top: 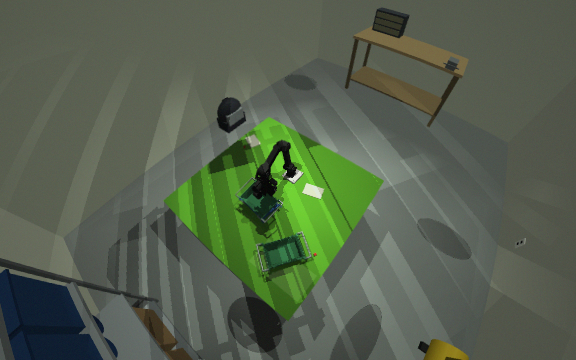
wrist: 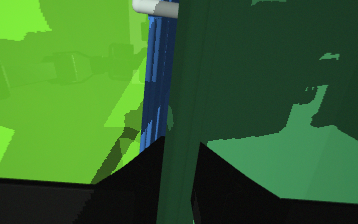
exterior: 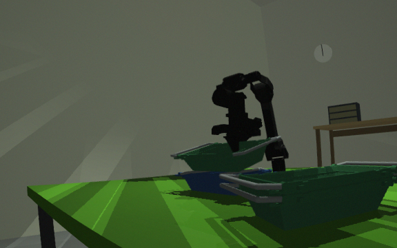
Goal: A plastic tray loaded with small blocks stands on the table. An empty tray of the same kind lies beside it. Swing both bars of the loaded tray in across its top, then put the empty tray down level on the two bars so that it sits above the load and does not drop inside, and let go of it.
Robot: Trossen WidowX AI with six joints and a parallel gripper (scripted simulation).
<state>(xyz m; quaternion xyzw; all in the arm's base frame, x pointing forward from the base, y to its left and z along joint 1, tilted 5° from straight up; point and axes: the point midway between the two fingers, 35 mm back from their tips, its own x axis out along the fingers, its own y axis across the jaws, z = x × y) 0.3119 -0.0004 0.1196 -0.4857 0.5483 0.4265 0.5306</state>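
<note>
The green plastic tray is 70 mm ahead of my gripper tip, 20 mm above it and 10 mm to the right of it. The rest, counted from my gripper tip: small red block: 510 mm to the left, 150 mm ahead, 90 mm below.
</note>
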